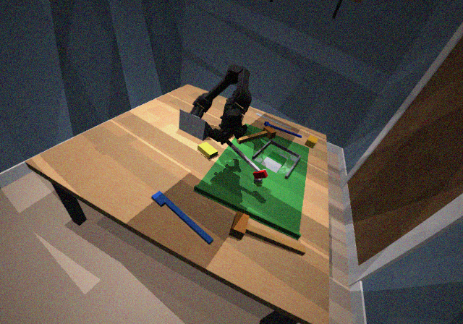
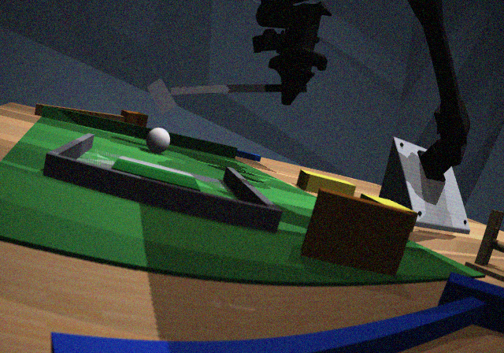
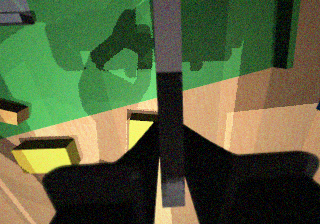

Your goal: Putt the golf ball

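The red putter is 120 mm ahead of my gripper tip and 20 mm to the right of it. From my gripper tip the other things lie so: golf ball (220 mm ahead, 110 mm below, 10 mm to the left).
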